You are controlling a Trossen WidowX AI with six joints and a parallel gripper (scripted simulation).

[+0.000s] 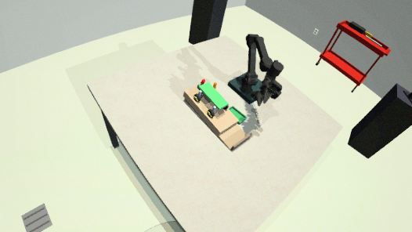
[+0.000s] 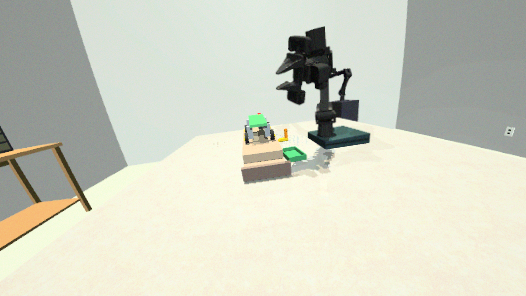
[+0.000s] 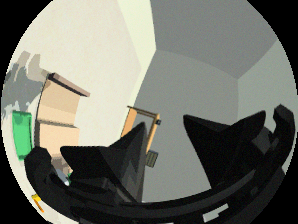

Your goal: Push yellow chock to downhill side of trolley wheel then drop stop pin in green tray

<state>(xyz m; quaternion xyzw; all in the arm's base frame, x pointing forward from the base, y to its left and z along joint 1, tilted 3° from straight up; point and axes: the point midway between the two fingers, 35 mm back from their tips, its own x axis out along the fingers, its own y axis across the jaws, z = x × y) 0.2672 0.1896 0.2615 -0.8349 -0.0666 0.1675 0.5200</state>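
Now: gripper tip 380 mm to the left of the red-headed stop pin, 150 mm above it and 30 mm past it. The rest, counted from my gripper tip: yellow chock: 360 mm to the right, 260 mm below, 150 mm behind; then green tray: 290 mm below, 130 mm to the right, 90 mm behind; then green-topped trolley: 270 mm to the right, 170 mm below, 10 mm ahead.
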